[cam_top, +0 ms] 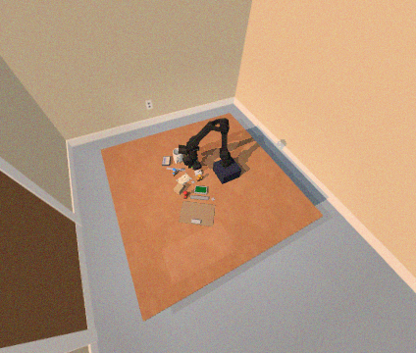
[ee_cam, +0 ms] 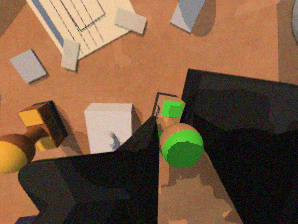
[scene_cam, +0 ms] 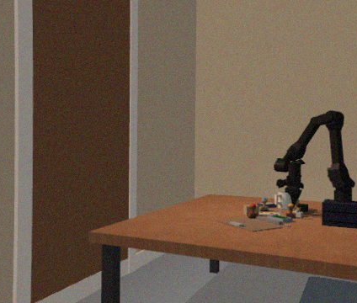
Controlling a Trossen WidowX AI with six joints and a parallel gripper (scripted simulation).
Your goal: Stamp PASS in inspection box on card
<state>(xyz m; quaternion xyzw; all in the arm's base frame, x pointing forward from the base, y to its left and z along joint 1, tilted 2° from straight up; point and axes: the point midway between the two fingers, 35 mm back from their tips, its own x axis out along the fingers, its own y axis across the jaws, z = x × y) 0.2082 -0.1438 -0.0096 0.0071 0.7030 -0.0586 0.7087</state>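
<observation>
The green ink pad is 50 mm ahead of my gripper tip, 210 mm to the left of it and 40 mm below it. Also, from my gripper tip: green-knobbed stamp 10 mm behind, 10 mm to the left, 10 mm below; then dark box 20 mm behind, 70 mm to the right, 20 mm below; then white block 10 mm behind, 60 mm to the left, 30 mm below.
</observation>
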